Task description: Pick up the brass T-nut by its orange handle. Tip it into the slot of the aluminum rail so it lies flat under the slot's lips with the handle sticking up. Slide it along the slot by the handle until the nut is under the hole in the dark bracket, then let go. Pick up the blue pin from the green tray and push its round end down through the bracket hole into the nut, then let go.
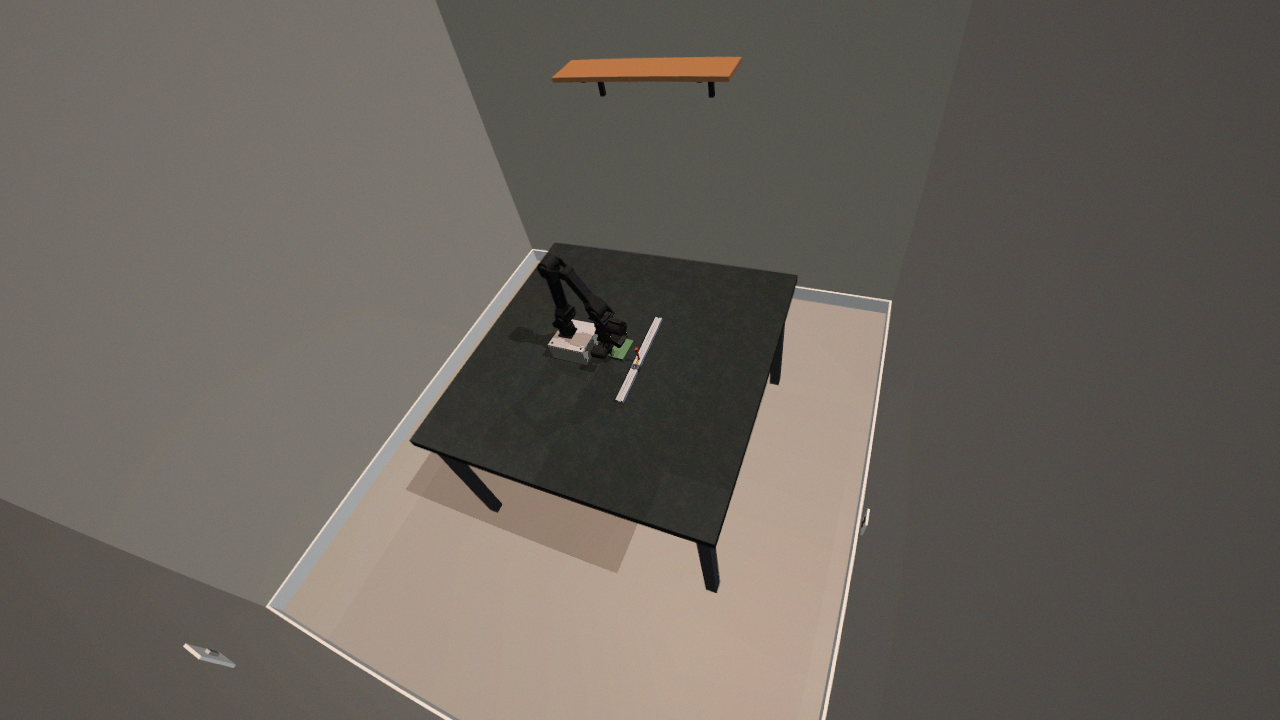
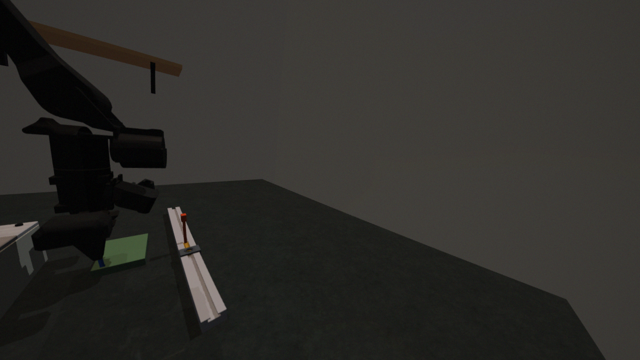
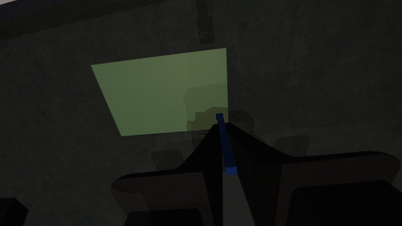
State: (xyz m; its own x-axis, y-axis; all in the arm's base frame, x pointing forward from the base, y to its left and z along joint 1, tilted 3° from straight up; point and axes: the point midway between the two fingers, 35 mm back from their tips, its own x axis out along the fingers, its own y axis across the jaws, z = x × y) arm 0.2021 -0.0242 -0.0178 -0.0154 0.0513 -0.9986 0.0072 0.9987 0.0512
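Right now my gripper tip is 2 cm to the right of the green tray, 2 cm above it and 1 cm short of it. From my gripper tip the other things lie so: aluminum rail: 13 cm ahead, 2 cm to the right, 2 cm below; brass T-nut: 13 cm ahead, 2 cm to the right, 1 cm above; blue pin: right at my gripper tip.
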